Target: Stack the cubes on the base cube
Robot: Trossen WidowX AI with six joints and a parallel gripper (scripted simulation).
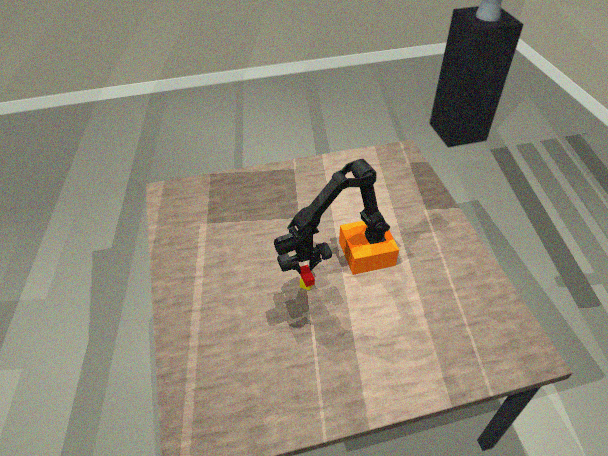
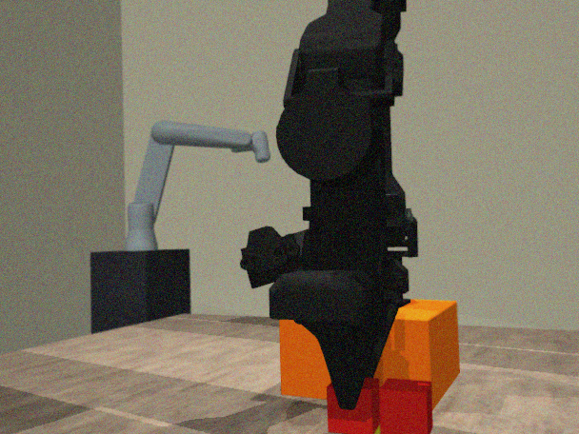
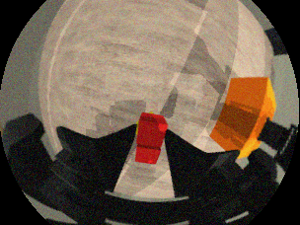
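Now: gripper tip right at the red cube.
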